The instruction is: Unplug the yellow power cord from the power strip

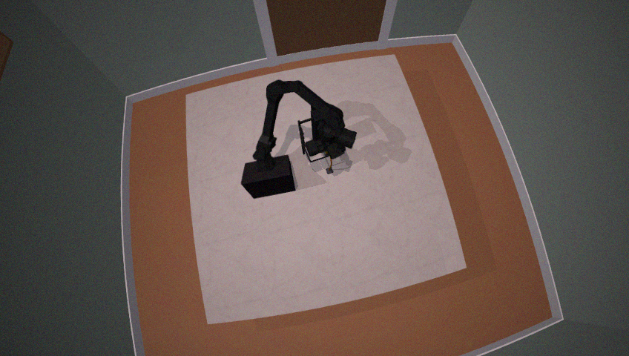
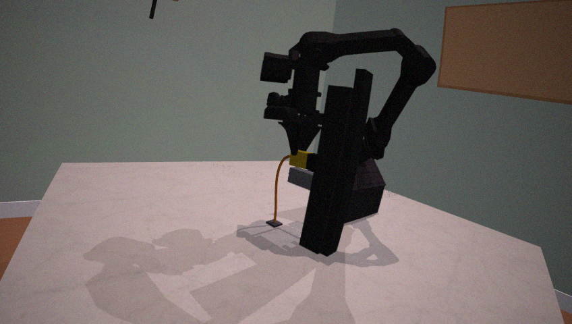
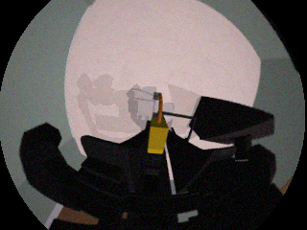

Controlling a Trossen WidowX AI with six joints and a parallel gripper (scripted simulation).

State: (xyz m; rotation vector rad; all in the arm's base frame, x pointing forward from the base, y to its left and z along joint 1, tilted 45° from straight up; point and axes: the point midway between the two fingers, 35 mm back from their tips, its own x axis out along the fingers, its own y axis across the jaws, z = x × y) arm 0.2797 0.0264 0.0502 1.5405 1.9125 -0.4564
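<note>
Right now the yellow plug is 30 mm to the left of my gripper tip and 10 mm behind it.
</note>
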